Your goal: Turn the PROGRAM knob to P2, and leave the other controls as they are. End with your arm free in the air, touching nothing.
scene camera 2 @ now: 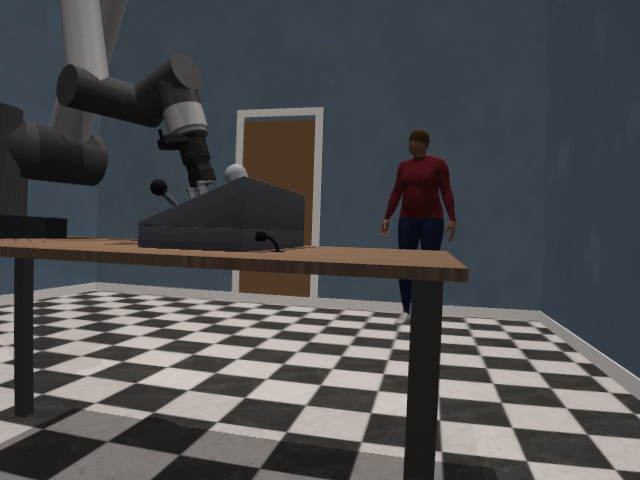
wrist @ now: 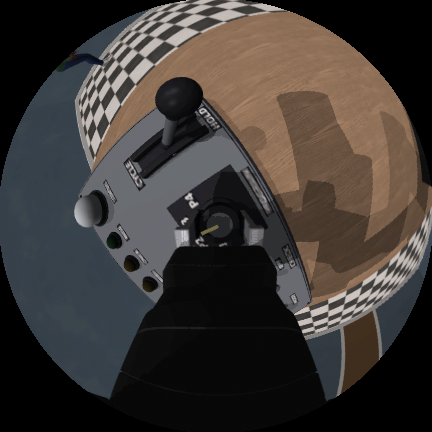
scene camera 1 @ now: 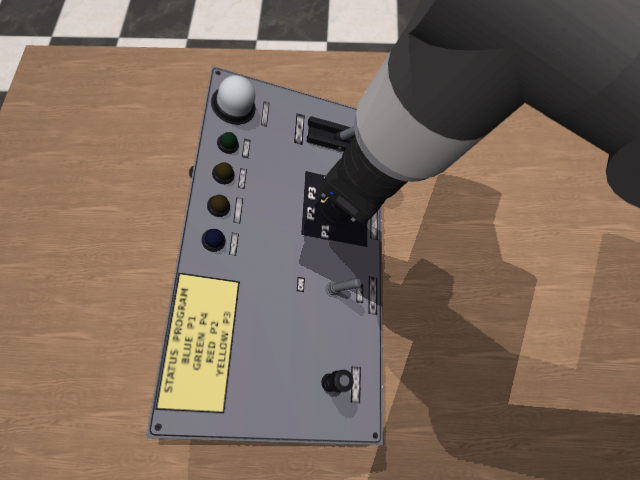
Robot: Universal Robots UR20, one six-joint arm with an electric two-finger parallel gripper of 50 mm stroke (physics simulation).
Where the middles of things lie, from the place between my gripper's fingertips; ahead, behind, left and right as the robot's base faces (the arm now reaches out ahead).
Scene:
My hand is 8 cm short of the grey control panel (scene camera 1: 254,329) and 7 cm to the right of it. From my hand the other things lie so: ball-topped lever (wrist: 177,97): 2 cm behind, 12 cm to the right, 2 cm above.

